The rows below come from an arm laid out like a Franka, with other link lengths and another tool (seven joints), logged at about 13 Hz.
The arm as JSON. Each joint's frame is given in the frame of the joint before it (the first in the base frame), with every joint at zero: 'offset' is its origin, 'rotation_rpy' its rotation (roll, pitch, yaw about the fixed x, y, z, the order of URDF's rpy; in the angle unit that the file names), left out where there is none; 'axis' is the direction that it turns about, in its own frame. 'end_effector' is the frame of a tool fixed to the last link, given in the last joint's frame.
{
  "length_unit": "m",
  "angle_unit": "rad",
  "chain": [
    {
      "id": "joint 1",
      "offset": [
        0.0,
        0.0,
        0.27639
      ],
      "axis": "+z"
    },
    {
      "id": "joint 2",
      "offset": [
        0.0,
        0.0,
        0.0
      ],
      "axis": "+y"
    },
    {
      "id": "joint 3",
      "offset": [
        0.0,
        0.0,
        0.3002
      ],
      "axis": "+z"
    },
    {
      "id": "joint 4",
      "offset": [
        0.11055,
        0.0,
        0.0
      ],
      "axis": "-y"
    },
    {
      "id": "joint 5",
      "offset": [
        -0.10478,
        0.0,
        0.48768
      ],
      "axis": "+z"
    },
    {
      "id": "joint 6",
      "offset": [
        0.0,
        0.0,
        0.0
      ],
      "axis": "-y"
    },
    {
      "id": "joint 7",
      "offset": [
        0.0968,
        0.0,
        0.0
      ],
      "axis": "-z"
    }
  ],
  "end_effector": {
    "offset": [
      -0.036,
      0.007,
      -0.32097
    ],
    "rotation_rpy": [
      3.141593,
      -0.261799,
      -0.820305
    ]
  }
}
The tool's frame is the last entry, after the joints.
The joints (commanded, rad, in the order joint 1, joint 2, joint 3, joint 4, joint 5, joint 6, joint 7), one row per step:
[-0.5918 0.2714 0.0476 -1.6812 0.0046 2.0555 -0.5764]
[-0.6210 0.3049 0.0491 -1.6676 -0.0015 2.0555 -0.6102]
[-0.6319 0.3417 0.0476 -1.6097 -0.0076 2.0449 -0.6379]
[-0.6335 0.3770 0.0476 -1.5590 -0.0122 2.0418 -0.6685]
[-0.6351 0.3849 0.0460 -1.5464 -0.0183 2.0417 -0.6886]
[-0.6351 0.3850 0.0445 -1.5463 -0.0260 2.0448 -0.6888]
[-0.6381 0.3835 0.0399 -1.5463 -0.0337 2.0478 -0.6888]
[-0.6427 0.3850 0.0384 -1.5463 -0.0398 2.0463 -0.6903]
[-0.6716 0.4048 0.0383 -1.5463 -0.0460 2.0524 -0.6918]
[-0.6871 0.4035 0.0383 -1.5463 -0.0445 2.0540 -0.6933]
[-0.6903 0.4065 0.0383 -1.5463 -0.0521 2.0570 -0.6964]
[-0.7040 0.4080 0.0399 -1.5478 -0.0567 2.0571 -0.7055]
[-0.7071 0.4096 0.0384 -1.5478 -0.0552 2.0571 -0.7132]
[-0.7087 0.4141 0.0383 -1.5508 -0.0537 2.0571 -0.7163]
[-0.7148 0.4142 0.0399 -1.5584 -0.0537 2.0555 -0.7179]
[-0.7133 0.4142 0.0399 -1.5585 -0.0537 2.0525 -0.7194]
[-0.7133 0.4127 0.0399 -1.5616 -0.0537 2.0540 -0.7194]
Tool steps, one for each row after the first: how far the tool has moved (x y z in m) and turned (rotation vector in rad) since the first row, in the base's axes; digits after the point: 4 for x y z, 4 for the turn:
[-0.0121 -0.0208 -0.0179 0.0045 0.0200 0.0080]
[-0.0067 -0.0392 -0.0139 -0.0074 0.0148 0.0247]
[0.0030 -0.0501 -0.0124 -0.0195 0.0075 0.0543]
[0.0036 -0.0564 -0.0112 -0.0290 0.0082 0.0731]
[0.0027 -0.0596 -0.0108 -0.0371 0.0103 0.0747]
[-0.0010 -0.0669 -0.0091 -0.0469 0.0120 0.0701]
[-0.0054 -0.0718 -0.0104 -0.0502 0.0183 0.0679]
[-0.0214 -0.0910 -0.0256 -0.0458 0.0330 0.0431]
[-0.0285 -0.1010 -0.0245 -0.0463 0.0303 0.0285]
[-0.0309 -0.1049 -0.0264 -0.0520 0.0348 0.0314]
[-0.0385 -0.1132 -0.0284 -0.0535 0.0401 0.0300]
[-0.0409 -0.1158 -0.0297 -0.0523 0.0414 0.0327]
[-0.0431 -0.1154 -0.0351 -0.0466 0.0465 0.0338]
[-0.0483 -0.1159 -0.0398 -0.0402 0.0535 0.0312]
[-0.0483 -0.1145 -0.0401 -0.0384 0.0559 0.0342]
[-0.0487 -0.1141 -0.0405 -0.0384 0.0560 0.0343]

